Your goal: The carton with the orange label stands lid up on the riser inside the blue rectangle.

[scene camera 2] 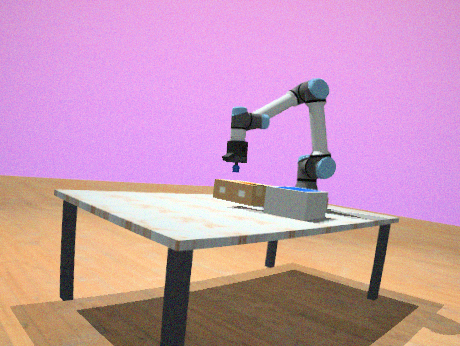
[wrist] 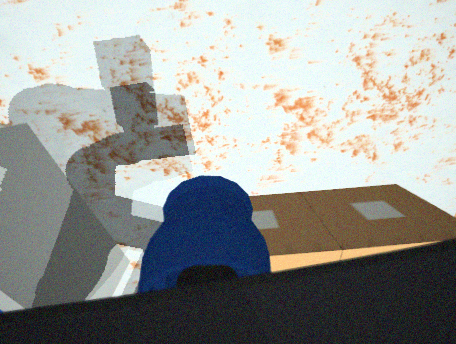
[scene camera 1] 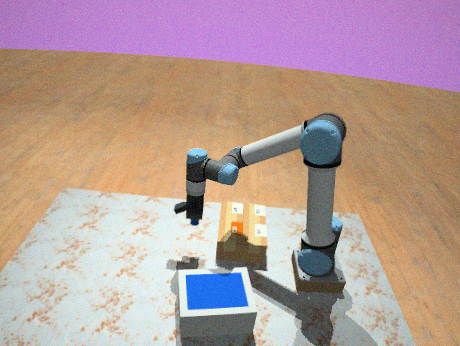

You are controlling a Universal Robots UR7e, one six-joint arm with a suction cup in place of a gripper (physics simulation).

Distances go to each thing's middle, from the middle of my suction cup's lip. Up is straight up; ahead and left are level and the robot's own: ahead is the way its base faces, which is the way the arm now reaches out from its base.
My suction cup is 100 mm past the riser (scene camera 1: 221, 299), 310 mm to the right of it and 110 mm above it.
